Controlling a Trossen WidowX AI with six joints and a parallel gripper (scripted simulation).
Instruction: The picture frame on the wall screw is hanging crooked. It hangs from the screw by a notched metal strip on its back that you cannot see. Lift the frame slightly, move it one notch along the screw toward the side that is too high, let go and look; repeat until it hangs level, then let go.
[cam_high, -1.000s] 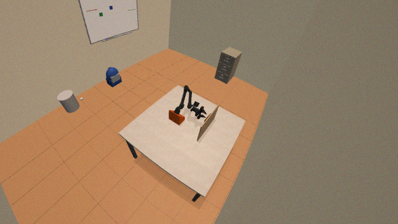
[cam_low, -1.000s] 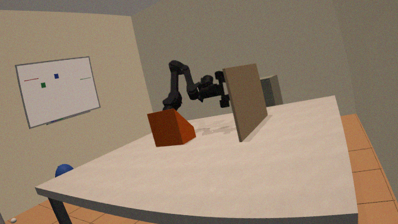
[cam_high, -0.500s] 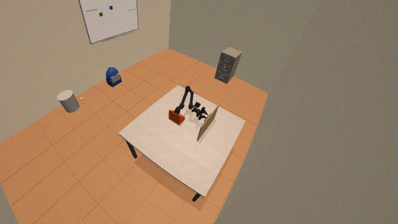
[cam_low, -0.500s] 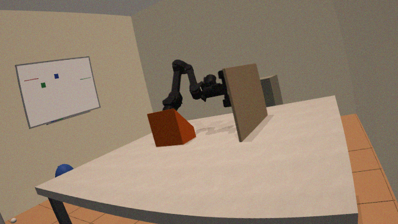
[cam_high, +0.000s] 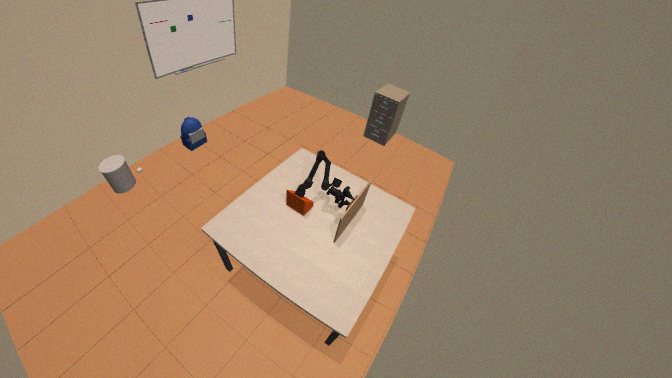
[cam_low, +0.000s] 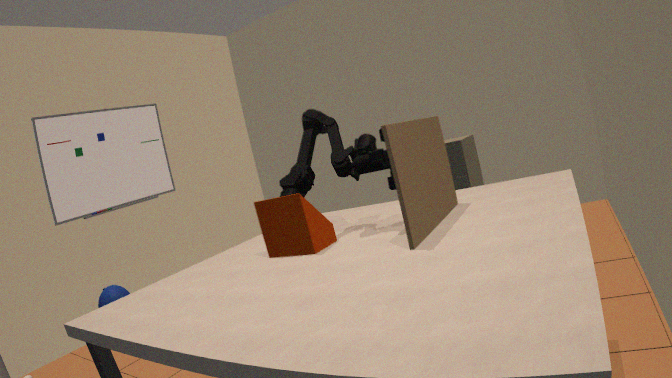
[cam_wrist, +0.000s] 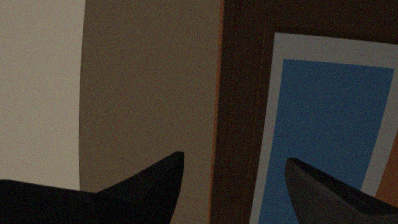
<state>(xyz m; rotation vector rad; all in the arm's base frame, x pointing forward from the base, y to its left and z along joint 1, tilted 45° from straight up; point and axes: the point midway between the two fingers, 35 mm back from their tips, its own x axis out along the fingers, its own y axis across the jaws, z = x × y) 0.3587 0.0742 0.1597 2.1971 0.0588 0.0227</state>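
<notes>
My gripper tip is 10 mm short of the picture frame, 10 mm to the left of it and 50 mm above it. The rest, counted from my gripper tip: wall panel: 20 mm ahead, 20 mm to the right, 60 mm below.
</notes>
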